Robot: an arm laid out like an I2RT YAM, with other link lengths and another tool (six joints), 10 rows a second.
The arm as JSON. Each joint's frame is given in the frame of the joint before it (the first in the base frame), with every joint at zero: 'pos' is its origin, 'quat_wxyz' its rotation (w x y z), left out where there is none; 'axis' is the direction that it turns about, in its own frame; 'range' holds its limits. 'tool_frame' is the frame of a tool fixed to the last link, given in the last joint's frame.
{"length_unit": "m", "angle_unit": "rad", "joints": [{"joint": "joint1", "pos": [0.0, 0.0, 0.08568], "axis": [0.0, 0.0, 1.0], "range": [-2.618, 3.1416]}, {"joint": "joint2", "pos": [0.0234, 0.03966, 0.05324], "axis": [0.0, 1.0, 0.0], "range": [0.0, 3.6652]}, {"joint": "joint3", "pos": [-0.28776, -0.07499, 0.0], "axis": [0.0, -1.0, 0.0], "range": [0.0, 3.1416]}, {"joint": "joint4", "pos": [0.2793, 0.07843, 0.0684], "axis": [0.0, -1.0, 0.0], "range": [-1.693, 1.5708]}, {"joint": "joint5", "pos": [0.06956, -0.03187, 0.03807], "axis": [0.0, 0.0, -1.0], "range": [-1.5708, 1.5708]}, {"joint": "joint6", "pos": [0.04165, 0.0, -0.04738], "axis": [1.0, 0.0, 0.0], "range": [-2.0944, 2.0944]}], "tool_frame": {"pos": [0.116, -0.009, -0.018], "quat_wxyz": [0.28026, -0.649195, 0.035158, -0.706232]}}
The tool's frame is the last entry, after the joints.
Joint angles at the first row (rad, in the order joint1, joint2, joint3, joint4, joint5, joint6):
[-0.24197 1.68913 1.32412 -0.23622 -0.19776 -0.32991]
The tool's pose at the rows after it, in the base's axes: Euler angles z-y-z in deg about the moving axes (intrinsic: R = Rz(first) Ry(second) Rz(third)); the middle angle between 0 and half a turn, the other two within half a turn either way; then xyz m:
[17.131, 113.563, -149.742, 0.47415, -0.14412, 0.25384]
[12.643, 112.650, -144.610, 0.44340, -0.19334, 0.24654]
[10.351, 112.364, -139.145, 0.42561, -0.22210, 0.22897]
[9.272, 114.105, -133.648, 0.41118, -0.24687, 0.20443]
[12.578, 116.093, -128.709, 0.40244, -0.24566, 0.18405]
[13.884, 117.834, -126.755, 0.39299, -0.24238, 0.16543]
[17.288, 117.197, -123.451, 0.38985, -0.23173, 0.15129]
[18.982, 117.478, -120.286, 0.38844, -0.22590, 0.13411]
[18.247, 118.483, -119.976, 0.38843, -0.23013, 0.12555]
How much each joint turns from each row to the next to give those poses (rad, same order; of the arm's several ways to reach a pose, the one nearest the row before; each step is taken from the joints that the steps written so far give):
[-0.13004 -0.08280 -0.05373 -0.01529 -0.05808 0.05973]
[-0.13968 -0.02164 -0.03381 -0.01539 -0.06299 0.04750]
[-0.08785 0.01819 -0.02316 0.00153 -0.04915 0.05060]
[-0.07221 0.05201 0.00608 -0.03054 -0.03686 0.02175]
[-0.02464 0.03391 0.00157 -0.05683 -0.04905 -0.01681]
[-0.00920 0.00778 -0.03663 -0.00623 -0.00626 -0.01841]
[-0.00311 0.01070 -0.03234 0.00460 -0.05191 -0.00467]
[0.00152 0.02759 -0.01998 0.00918 -0.01866 0.01225]
[-0.00152 0.02149 0.00148 0.00923 0.01830 0.00460]

